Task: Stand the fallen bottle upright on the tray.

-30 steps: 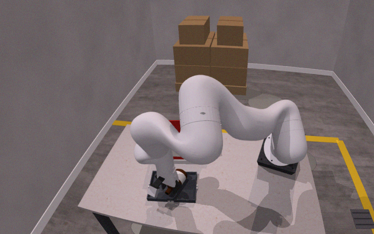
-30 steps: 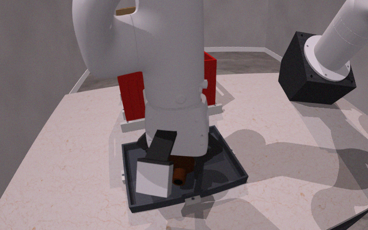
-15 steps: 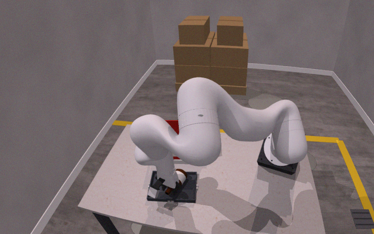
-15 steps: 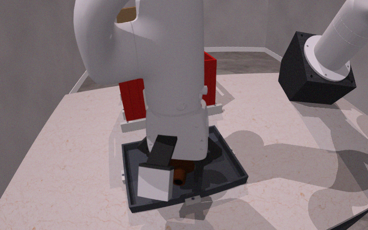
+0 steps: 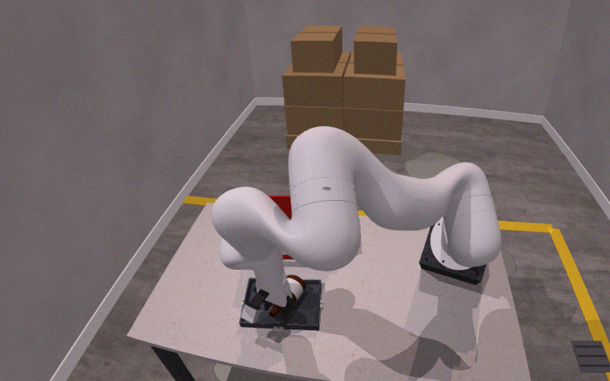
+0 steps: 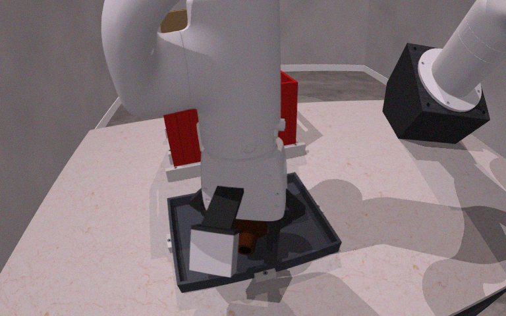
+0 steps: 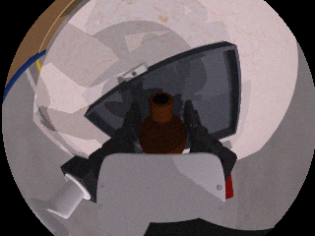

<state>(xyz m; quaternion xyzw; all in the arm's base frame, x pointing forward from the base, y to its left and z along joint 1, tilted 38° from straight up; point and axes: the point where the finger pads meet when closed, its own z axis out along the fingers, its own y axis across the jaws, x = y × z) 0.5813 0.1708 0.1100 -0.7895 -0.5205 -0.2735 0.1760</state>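
Right now my hand is 20 mm past the brown bottle and 50 mm to the left of it. The rest, counted from my hand: tray 50 mm to the right, 30 mm below; red crate 330 mm to the right, 40 mm above.
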